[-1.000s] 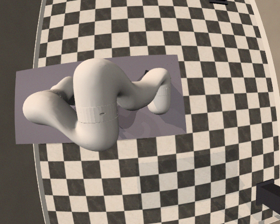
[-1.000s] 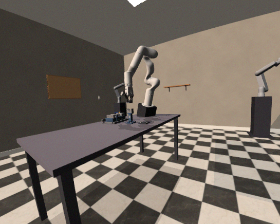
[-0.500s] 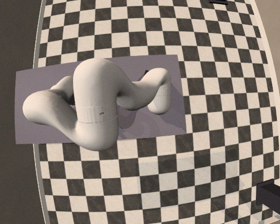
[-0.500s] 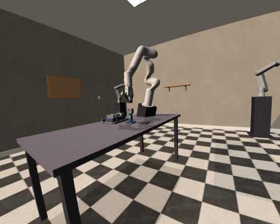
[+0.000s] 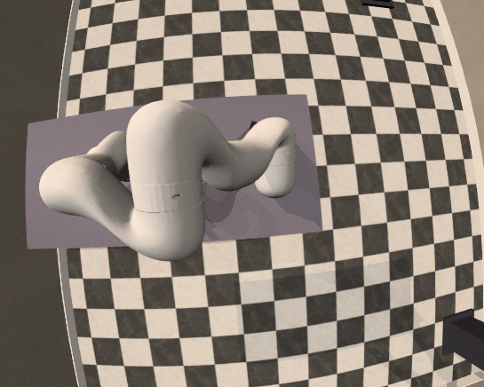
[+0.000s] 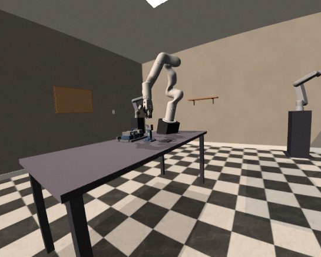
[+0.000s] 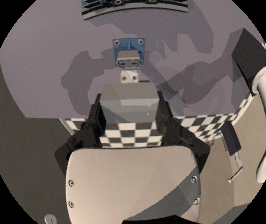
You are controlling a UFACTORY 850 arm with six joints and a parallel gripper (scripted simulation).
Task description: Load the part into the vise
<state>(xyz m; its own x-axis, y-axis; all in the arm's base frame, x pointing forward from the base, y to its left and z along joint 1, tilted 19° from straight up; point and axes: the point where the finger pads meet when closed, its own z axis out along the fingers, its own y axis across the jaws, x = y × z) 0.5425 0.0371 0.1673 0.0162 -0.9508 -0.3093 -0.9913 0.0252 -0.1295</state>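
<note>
Right now the part is 2 cm below my hand. The rest, counted from my hand: vise (24 cm to the right, 21 cm below, 1 cm behind); then air cylinder rod (24 cm to the right, 17 cm below, 3 cm behind).
</note>
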